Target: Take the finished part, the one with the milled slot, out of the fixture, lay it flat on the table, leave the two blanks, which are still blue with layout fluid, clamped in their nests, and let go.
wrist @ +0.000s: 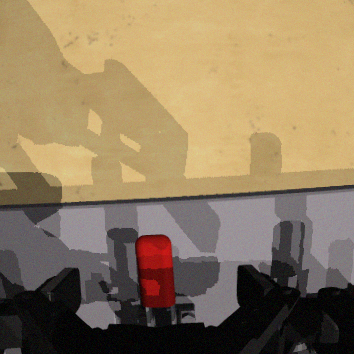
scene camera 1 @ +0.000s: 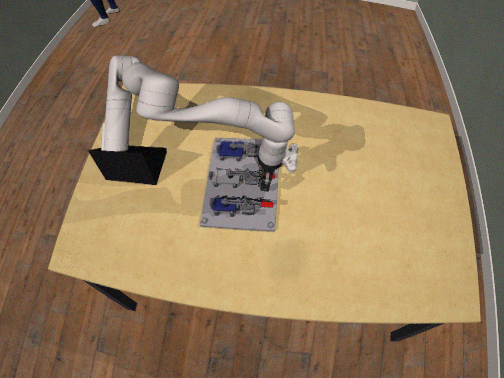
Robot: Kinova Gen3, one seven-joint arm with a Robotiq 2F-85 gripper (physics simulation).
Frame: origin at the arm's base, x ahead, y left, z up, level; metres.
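Seen in the pictures: gripper, fingertip midpoint: (wrist: 158, 284) (scene camera 1: 265, 176); arm's base, origin of the base link: (scene camera 1: 115, 149).
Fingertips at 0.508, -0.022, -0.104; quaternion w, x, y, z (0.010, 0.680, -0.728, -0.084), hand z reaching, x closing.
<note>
Offsets run from my fingertips to a thing's middle, as dx, dy, dz. Level surfaces: height alone.
The finished part {-0.130, +0.002, -0.014} (scene camera 1: 219, 178) is pale grey and sits in the middle nest of the fixture plate (scene camera 1: 240, 223) (wrist: 242, 225); its slot is too small to make out. The middle clamp's arm reaches over it, and its red handle {-0.014, +0.000, +0.006} (scene camera 1: 273, 176) (wrist: 156, 270) points outward toward the plate's edge. Two blue blanks {-0.124, +0.112, -0.012} (scene camera 1: 231, 149) {-0.121, -0.108, -0.009} (scene camera 1: 223, 205) sit in the outer nests with clamp arms over them. My gripper (scene camera 1: 266, 186) (wrist: 158, 284) is open and empty at the middle clamp, its fingers spread on either side of the red handle, apart from it. The wrist view does not show the part.
The near clamp's red handle {+0.008, -0.110, +0.016} (scene camera 1: 267, 204) points outward the same way. The far clamp's handle is hidden behind my wrist. Bolts {+0.024, -0.161, -0.021} (scene camera 1: 270, 225) stand at the plate's corners. The wooden table {dz -0.040} (scene camera 1: 360, 225) (wrist: 280, 75) extends beyond the plate's edge. The black arm base (scene camera 1: 132, 167) stands at the left.
</note>
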